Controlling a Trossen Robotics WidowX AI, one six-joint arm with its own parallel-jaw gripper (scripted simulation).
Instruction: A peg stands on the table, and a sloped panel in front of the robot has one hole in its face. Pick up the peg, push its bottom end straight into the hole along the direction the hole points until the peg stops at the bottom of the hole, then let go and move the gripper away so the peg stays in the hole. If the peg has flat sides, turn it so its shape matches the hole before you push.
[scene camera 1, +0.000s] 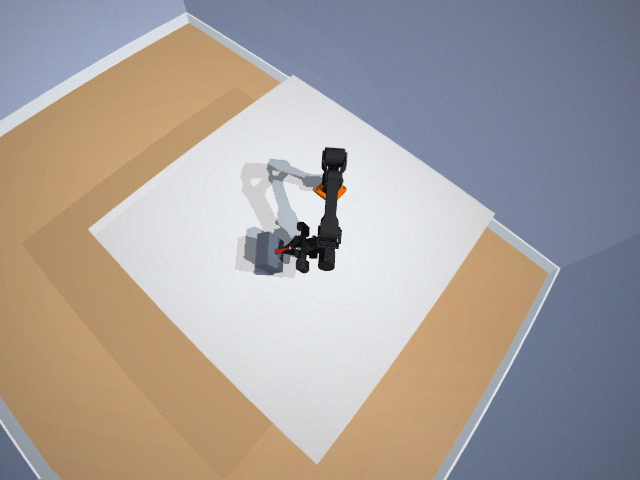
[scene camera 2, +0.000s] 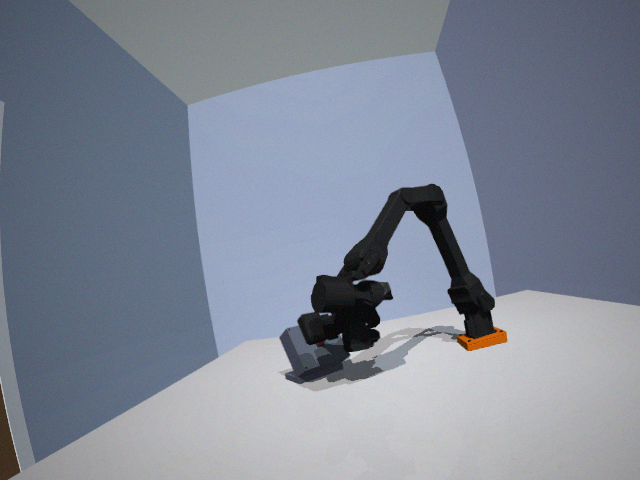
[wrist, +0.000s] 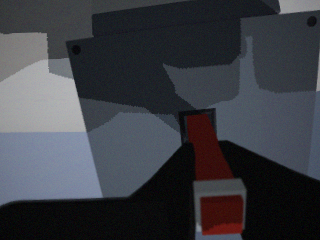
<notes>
I see my gripper (scene camera 2: 324, 337), a red square peg (wrist: 220, 199) and a grey sloped panel (scene camera 1: 265, 258).
My gripper also shows in scene camera 1 (scene camera 1: 283, 250) and in the wrist view (wrist: 205, 151).
</notes>
